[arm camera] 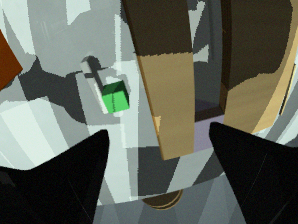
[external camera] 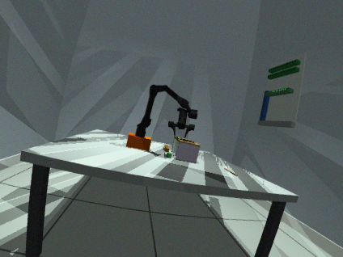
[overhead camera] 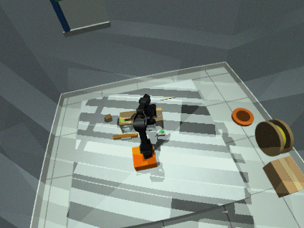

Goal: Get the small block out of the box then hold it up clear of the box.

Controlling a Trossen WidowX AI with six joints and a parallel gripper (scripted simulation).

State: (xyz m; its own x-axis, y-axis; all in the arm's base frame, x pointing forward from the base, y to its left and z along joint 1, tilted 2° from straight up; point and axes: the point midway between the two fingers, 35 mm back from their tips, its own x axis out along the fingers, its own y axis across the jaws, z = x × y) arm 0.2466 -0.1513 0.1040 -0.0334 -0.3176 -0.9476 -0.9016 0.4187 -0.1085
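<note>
My gripper tip is now 13 cm above the green block, 6 cm past it and 3 cm to the left of it. From my gripper tip the other things lie so: tan block: 40 cm to the left, 29 cm ahead, 12 cm below; thin stick: 31 cm ahead, 24 cm to the right, 14 cm below; box: 12 cm to the left, 8 cm below, 6 cm ahead.
</note>
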